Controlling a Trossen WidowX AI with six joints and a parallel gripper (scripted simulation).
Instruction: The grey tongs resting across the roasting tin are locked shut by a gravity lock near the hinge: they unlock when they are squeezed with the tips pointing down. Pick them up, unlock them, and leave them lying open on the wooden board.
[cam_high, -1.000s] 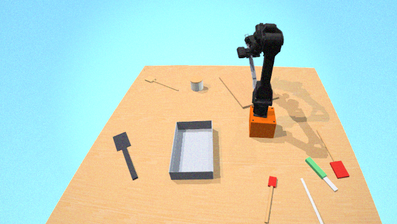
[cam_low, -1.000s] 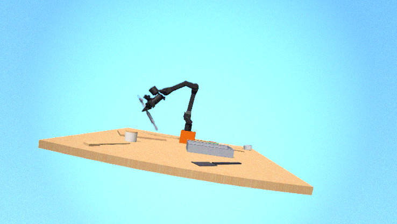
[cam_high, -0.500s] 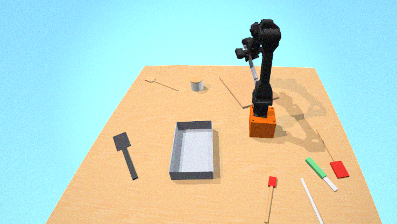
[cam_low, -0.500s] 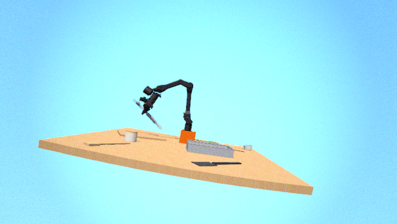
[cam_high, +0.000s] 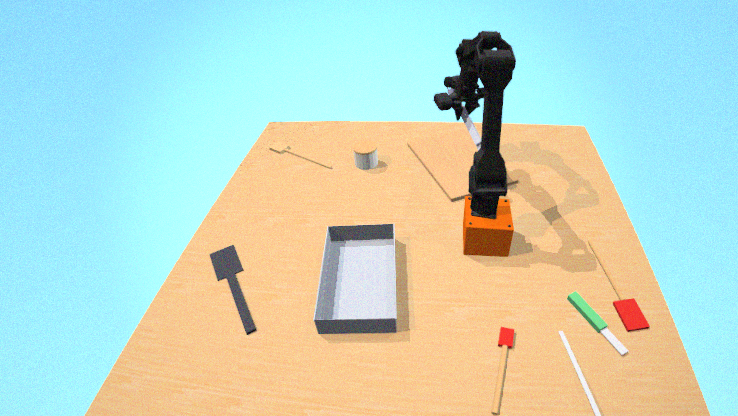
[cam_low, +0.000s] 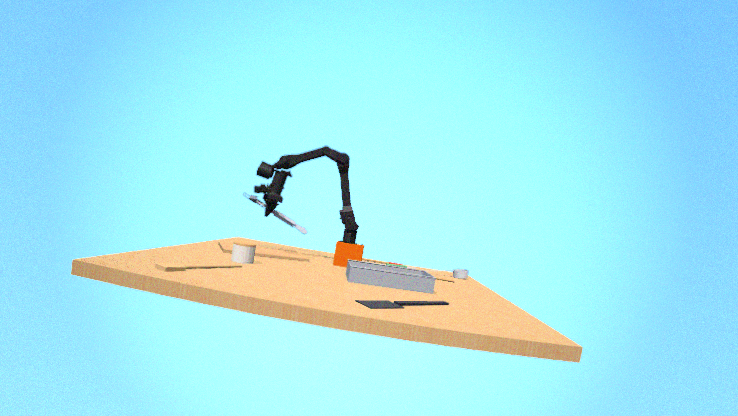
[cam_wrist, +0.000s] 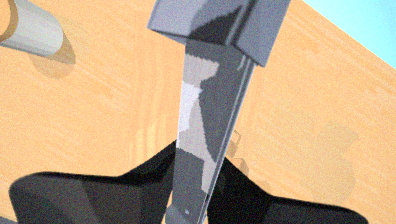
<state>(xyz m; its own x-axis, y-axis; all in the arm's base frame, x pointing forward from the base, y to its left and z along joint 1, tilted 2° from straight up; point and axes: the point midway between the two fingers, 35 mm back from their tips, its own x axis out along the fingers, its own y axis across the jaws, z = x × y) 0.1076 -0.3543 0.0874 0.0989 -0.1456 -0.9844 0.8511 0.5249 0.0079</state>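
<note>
Now: gripper tip 1 cm to the right of the thin wooden board and 15 cm above it. Also, from my gripper tip: red paddle 46 cm behind, 49 cm to the left, 15 cm below; white cup 31 cm ahead, 7 cm to the left, 13 cm below; grey roasting tin 17 cm ahead, 58 cm to the left, 13 cm below.
</note>
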